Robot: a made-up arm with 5 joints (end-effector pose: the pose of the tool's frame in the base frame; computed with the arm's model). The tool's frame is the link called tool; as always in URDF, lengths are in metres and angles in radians.
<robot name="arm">
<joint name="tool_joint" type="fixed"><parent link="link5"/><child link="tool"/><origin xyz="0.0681 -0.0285 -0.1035" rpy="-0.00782 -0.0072 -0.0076"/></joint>
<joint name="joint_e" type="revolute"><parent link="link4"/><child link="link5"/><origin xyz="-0.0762 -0.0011 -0.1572" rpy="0 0 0"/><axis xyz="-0.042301 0.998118 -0.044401"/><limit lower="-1.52" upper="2.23"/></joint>
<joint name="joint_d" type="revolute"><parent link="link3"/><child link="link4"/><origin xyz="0.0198 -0.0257 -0.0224" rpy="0 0 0"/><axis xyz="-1 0 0"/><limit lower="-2.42" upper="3.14"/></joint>
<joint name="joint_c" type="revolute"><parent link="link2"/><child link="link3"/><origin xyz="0.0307 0.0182 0.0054" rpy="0 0 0"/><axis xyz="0 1 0"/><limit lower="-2.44" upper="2.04"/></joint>
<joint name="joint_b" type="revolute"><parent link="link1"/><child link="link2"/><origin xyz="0.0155 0.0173 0.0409" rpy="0 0 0"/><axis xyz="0.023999 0.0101 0.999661"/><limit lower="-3.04" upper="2.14"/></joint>
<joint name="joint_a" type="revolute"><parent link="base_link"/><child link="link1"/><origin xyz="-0.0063 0.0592 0.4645" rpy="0 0 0"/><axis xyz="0.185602 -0.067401 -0.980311"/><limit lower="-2.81" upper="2.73"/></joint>
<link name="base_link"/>
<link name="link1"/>
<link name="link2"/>
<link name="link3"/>
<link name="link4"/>
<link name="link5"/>
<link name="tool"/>
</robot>
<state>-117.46 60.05 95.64 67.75 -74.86</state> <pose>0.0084 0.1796 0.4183 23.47 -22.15 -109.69</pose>
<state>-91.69 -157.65 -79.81 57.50 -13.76</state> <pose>-0.1790 -0.1427 0.5623 -109.49 -65.64 -86.06</pose>
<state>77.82 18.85 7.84 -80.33 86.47</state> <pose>0.1212 0.2767 0.4950 94.75 26.01 21.95</pose>
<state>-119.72 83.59 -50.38 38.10 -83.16</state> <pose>-0.1892 0.0945 0.4463 -152.03 8.84 -79.77</pose>
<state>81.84 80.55 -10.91 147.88 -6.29</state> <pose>-0.0299 -0.1087 0.6957 -137.87 -10.76 -22.61</pose>
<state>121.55 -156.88 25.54 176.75 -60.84</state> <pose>-0.0349 0.1710 0.6089 92.49 59.58 -58.38</pose>
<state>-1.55 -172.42 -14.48 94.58 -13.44</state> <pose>-0.0854 0.3128 0.5407 -42.30 125.47 -117.08</pose>
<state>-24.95 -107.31 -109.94 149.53 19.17</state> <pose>-0.1424 0.2335 0.3873 57.61 -11.95 107.80</pose>
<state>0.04 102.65 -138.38 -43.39 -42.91</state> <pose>-0.1063 0.1478 0.6902 -137.94 61.97 -22.99</pose>
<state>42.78 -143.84 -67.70 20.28 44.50</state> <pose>-0.2155 0.2355 0.3435 29.94 -27.53 150.82</pose>
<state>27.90 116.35 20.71 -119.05 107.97</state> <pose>-0.1631 -0.0629 0.5946 -10.70 -117.39 -99.14</pose>
